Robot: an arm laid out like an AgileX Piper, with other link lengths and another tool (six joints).
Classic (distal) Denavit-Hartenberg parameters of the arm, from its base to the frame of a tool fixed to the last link. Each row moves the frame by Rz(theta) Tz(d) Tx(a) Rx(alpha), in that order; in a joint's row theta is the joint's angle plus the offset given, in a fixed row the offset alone. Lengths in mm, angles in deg.
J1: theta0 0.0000; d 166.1; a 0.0; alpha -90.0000
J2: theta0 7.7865; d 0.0; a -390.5; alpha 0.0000
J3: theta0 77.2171; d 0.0; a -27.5; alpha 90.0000
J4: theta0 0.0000; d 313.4; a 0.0; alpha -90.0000
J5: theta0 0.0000; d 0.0; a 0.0; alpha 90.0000
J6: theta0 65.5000; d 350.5; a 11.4; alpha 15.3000
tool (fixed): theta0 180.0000; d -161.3; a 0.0; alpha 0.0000
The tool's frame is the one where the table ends.
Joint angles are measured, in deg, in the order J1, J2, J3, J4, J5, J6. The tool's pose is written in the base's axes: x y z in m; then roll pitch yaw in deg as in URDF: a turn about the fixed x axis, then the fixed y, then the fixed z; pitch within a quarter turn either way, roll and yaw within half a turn. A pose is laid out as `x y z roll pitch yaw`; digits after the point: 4 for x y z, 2 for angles.
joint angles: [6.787, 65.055, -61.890, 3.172, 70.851, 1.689]
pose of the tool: 0.2930 0.0717 0.4090 -174.67 -5.03 -61.80
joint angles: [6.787, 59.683, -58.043, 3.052, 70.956, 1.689]
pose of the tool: 0.2618 0.0676 0.4073 -173.38 -5.66 -61.92
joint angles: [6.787, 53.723, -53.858, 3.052, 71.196, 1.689]
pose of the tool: 0.2282 0.0636 0.4024 -171.94 -6.21 -62.06
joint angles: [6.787, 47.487, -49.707, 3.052, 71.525, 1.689]
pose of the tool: 0.1950 0.0597 0.3948 -170.29 -6.85 -62.23
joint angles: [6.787, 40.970, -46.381, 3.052, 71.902, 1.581]
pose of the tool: 0.1636 0.0561 0.3903 -167.66 -7.90 -62.45
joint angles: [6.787, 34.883, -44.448, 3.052, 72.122, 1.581]
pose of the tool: 0.1375 0.0530 0.3920 -163.93 -9.28 -63.00
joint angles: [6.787, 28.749, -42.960, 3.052, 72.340, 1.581]
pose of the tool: 0.1122 0.0500 0.3942 -159.70 -10.79 -63.72
